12 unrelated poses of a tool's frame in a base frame.
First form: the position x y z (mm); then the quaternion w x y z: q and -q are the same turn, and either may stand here.
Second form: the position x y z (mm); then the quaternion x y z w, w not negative. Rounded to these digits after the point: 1 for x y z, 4 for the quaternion.
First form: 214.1, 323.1, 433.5, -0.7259, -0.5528, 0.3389, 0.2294
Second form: 214.1, 323.1, 433.5, 0.5528, -0.3389, -0.2294, 0.7259
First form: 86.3, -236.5, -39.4, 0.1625, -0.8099, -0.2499, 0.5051
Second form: 86.3, -236.5, -39.4, -0.8099, -0.2499, 0.5051, 0.1625
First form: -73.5, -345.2, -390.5, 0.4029, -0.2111, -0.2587, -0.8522
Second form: -73.5, -345.2, -390.5, -0.2111, -0.2587, -0.8522, 0.4029
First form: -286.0, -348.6, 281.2, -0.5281, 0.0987, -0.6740, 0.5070
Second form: -286.0, -348.6, 281.2, -0.0987, 0.6740, -0.5070, 0.5281
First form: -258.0, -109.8, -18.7, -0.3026, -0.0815, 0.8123, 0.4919
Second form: -258.0, -109.8, -18.7, 0.0815, -0.8123, -0.4919, 0.3026
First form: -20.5, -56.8, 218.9, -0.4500, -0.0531, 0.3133, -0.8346
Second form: -20.5, -56.8, 218.9, 0.0531, -0.3133, 0.8346, 0.4500
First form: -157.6, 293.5, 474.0, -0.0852, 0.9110, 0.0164, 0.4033
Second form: -157.6, 293.5, 474.0, -0.9110, -0.0164, -0.4033, 0.0852
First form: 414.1, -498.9, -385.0, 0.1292, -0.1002, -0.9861, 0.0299
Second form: 414.1, -498.9, -385.0, -0.1002, -0.9861, 0.0299, 0.1292
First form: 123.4, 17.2, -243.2, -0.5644, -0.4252, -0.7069, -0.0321
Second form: 123.4, 17.2, -243.2, 0.4252, 0.7069, 0.0321, 0.5644
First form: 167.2, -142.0, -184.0, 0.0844, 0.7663, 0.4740, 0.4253
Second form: 167.2, -142.0, -184.0, 0.7663, 0.4740, 0.4253, 0.0844
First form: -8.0, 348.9, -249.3, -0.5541, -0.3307, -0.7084, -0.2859
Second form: -8.0, 348.9, -249.3, 0.3307, 0.7084, 0.2859, 0.5541
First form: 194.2, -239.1, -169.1, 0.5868, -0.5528, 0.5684, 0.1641
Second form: 194.2, -239.1, -169.1, -0.5528, 0.5684, 0.1641, 0.5868
